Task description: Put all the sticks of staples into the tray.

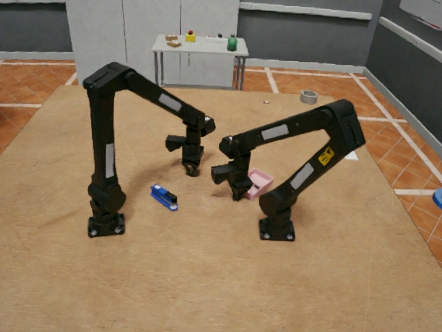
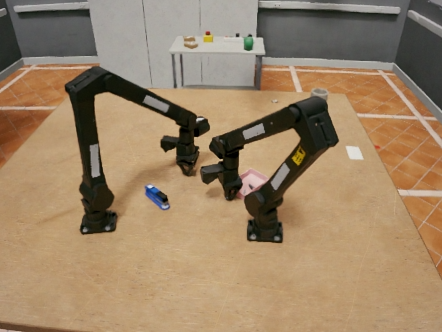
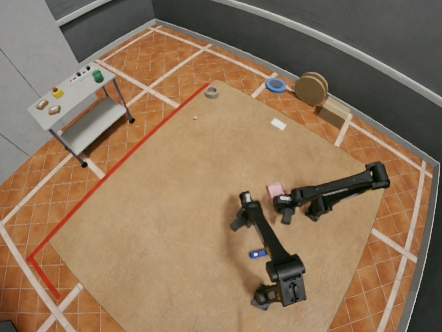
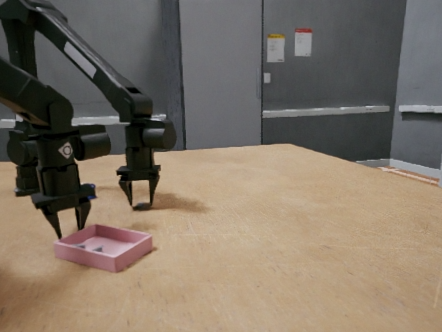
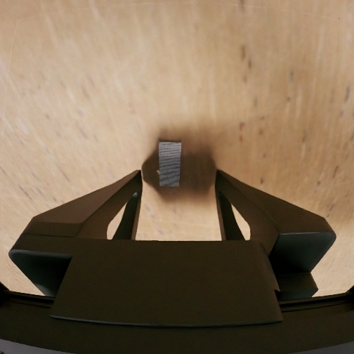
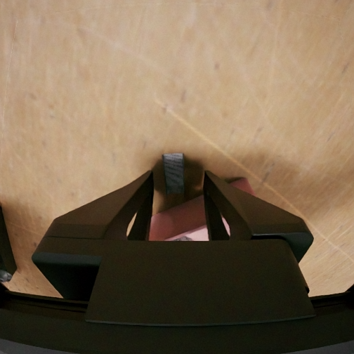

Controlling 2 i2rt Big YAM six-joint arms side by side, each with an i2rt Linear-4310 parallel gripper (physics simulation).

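Where they show: left gripper, fingertip midpoint: (image 1: 192,172) (image 2: 189,172) (image 4: 141,205); right gripper, fingertip midpoint: (image 1: 236,196) (image 2: 229,196) (image 3: 281,211) (image 4: 71,239); left arm's base, link origin: (image 1: 106,226) (image 2: 99,224) (image 3: 263,296) (image 4: 33,190); right arm's base, link origin: (image 1: 276,231) (image 2: 264,232) (image 3: 314,210).
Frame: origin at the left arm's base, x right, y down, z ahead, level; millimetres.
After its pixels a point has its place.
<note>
My left gripper (image 1: 191,172) {x 335, y -5, z 252 mm} (image 2: 188,172) {x 335, y -5, z 252 mm} (image 4: 142,204) {x 335, y -5, z 252 mm} (image 5: 178,177) is partly open, pointing down low over the table. A grey stick of staples (image 5: 170,164) lies between its fingertips, with gaps on both sides. My right gripper (image 1: 237,198) {x 475, y -5, z 81 mm} (image 2: 230,197) {x 475, y -5, z 81 mm} (image 4: 70,232) {x 475, y -5, z 81 mm} (image 6: 178,178) is partly open beside the tray. Another grey stick (image 6: 174,173) lies on the table between its fingertips, touching neither. The pink tray (image 1: 269,177) {x 630, y -21, z 153 mm} (image 3: 275,190) {x 586, y -3, z 157 mm} (image 4: 117,261) {x 642, y -19, z 143 mm} (image 6: 176,218) holds two sticks, one at its left (image 4: 80,245) {x 538, y -16, z 95 mm} and one nearer its middle (image 4: 98,249) {x 563, y -11, z 122 mm}.
A blue stapler (image 1: 164,198) {x 205, y -22, z 90 mm} (image 2: 157,197) {x 210, y -39, z 72 mm} (image 3: 257,254) {x 186, y -46, z 122 mm} lies on the table near the left arm's base. A grey tape roll (image 1: 309,97) {x 1108, y -44, z 814 mm} (image 3: 211,92) {x 1087, y -47, z 840 mm} stands at the table's far edge. A white card (image 2: 354,153) {x 1085, y -2, z 292 mm} (image 3: 278,124) {x 1083, y -1, z 297 mm} lies toward the right edge.
</note>
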